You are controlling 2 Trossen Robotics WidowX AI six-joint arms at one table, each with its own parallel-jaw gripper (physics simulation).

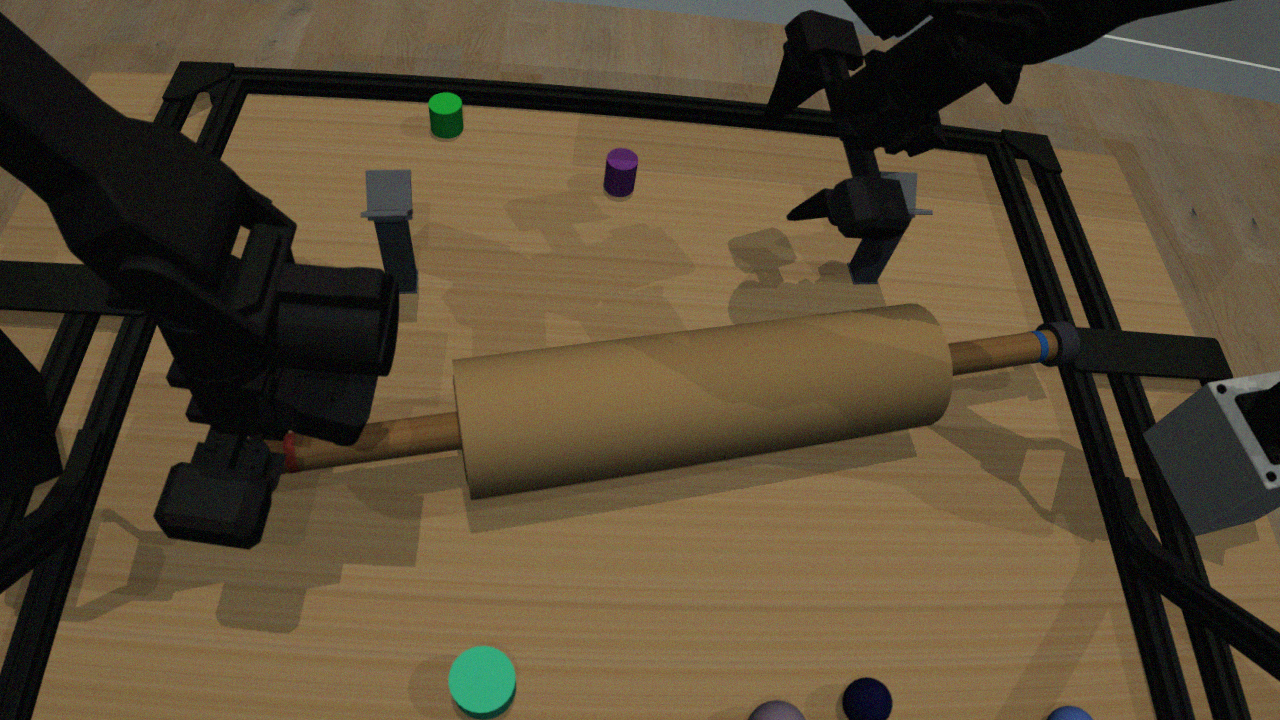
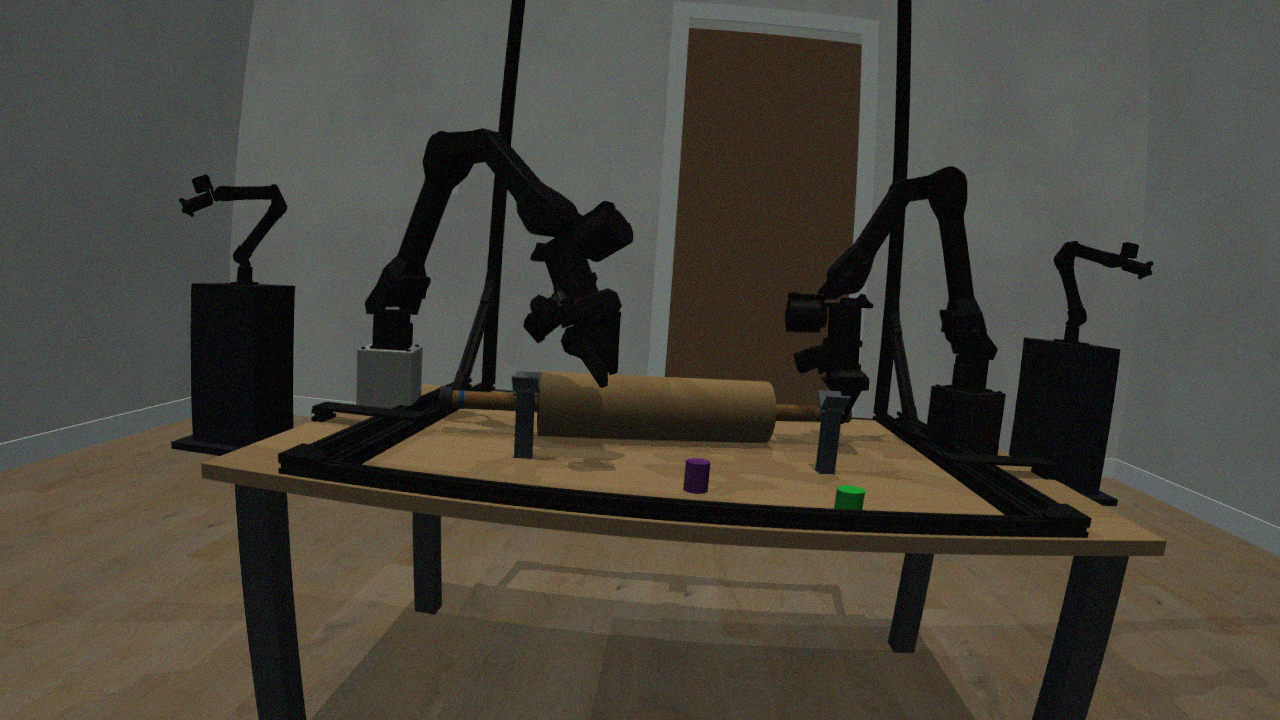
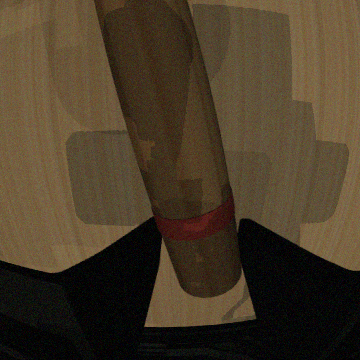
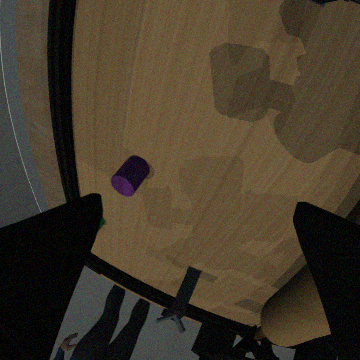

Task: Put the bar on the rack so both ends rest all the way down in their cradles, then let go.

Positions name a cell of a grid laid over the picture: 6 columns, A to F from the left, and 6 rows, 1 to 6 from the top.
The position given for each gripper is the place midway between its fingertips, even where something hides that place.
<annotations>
The right gripper shows in image 1 (D2), in image 2 (C4) and in image 4 (D4); in image 3 it is out of frame.
</annotations>
